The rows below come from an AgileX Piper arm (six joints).
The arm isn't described. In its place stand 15 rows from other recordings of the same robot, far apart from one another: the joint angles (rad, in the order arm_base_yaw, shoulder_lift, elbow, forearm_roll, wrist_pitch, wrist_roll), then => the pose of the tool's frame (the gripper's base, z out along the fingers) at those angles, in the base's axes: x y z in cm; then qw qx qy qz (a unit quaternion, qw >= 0).
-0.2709, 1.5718, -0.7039, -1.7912, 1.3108, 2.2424 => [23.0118 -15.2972 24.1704 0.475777 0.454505 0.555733 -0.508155]
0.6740, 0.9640, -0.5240, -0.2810, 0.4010, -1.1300 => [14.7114 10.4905 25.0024 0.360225 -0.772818 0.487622 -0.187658]
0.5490, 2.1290, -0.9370, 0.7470, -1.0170, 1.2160 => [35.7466 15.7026 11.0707 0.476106 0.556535 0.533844 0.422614]
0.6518, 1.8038, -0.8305, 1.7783, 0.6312, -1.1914 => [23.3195 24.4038 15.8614 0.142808 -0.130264 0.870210 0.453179]
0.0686, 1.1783, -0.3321, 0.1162, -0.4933, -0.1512 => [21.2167 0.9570 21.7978 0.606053 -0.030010 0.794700 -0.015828]
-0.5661, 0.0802, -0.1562, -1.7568, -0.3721, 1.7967 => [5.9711 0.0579 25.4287 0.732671 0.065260 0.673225 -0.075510]
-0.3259, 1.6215, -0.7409, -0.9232, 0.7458, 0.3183 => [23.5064 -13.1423 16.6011 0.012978 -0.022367 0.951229 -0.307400]
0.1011, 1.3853, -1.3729, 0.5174, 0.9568, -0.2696 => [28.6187 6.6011 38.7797 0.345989 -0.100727 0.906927 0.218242]
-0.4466, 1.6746, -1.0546, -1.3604, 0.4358, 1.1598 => [31.0103 -19.0151 24.2637 0.363606 0.210833 0.850737 -0.315572]
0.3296, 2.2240, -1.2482, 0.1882, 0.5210, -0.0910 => [36.8801 13.5115 5.3714 0.073258 -0.131397 0.986652 0.062341]
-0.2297, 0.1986, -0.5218, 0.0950, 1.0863, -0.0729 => [2.3914 0.2253 28.0181 0.434394 0.072283 0.897633 -0.018232]
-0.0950, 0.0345, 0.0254, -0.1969, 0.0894, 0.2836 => [5.9554 -0.7271 19.4666 0.685386 0.072296 0.724527 -0.008941]
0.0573, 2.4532, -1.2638, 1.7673, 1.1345, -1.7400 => [40.1919 10.4076 3.1759 0.275899 -0.134269 0.794058 0.524712]
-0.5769, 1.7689, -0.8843, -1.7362, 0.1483, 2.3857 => [28.5111 -20.1358 16.5361 0.389596 0.551418 0.735720 -0.053571]
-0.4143, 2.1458, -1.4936, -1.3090, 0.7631, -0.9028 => [39.3303 -23.9324 17.4340 0.212234 0.564776 -0.670851 0.431212]
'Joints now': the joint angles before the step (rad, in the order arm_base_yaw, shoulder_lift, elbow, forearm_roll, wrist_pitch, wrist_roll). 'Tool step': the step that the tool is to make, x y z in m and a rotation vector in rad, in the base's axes. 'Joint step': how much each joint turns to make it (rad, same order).
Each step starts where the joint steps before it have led.
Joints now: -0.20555 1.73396 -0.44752 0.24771 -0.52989 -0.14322
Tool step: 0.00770 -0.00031 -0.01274 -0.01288 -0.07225 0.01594
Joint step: 0.00001 0.09126 0.00000 -0.07389 -0.15958 0.07226
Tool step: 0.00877 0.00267 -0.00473 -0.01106 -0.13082 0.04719
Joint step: 0.00000 0.07364 0.00000 -0.09433 -0.19903 0.07366
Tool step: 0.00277 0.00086 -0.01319 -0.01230 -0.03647 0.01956
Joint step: -0.00001 0.08175 -0.00176 -0.02487 -0.11802 0.00817
